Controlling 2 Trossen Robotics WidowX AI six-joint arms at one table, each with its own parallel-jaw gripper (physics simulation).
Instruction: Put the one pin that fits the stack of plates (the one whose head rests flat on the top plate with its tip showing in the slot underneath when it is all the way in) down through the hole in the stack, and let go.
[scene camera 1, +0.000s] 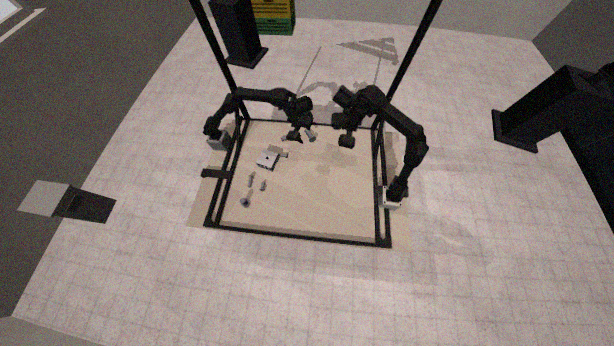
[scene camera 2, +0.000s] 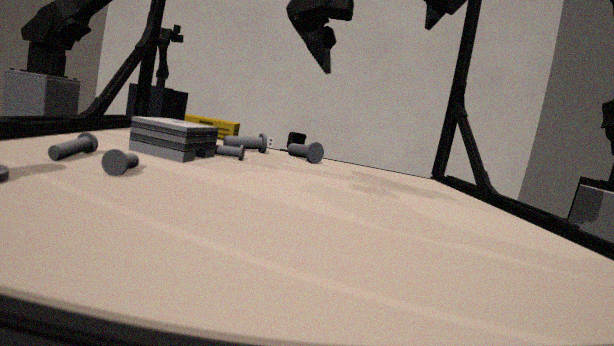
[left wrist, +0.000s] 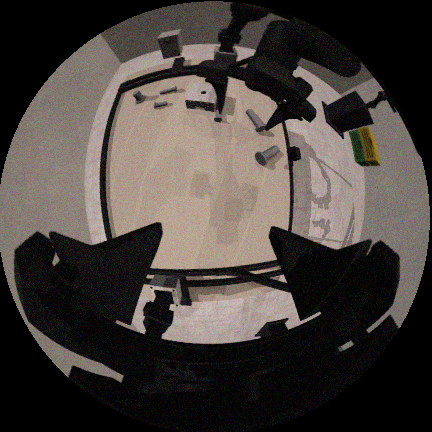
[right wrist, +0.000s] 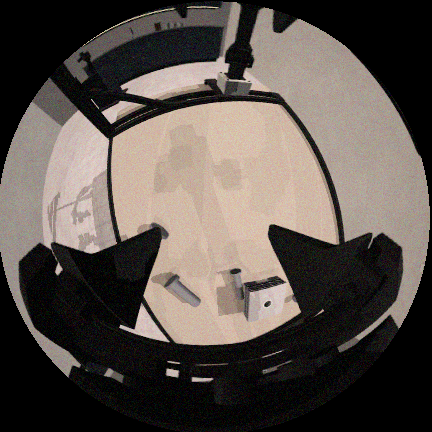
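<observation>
The stack of plates (scene camera 1: 263, 162) (scene camera 2: 159, 142) (left wrist: 194, 96) (right wrist: 256, 306) lies flat, its hole showing dark on top. A slim pin (scene camera 1: 284, 154) (scene camera 2: 230, 151) (left wrist: 218, 118) (right wrist: 238, 283) lies beside it. A longer pin (scene camera 2: 246, 143) (left wrist: 254, 119) (right wrist: 185, 291) and a thick pin (scene camera 1: 311, 135) (scene camera 2: 306, 151) (left wrist: 269, 154) lie farther back. Other pins (scene camera 1: 251, 179) (scene camera 1: 263, 185) (scene camera 1: 245, 201) lie on the stack's near side. My right gripper (right wrist: 215, 231) is open, above the back pins. My left gripper (left wrist: 217, 230) is open above the table. Which pin fits cannot be told.
A dark frame (scene camera 1: 300, 236) edges the table (scene camera 1: 320, 200), with uprights at its back corners. Both arms reach inward over the back of the table in scene camera 1. Yellow and green crates (scene camera 1: 274, 17) and a dark pedestal (scene camera 1: 239, 35) stand on the floor behind.
</observation>
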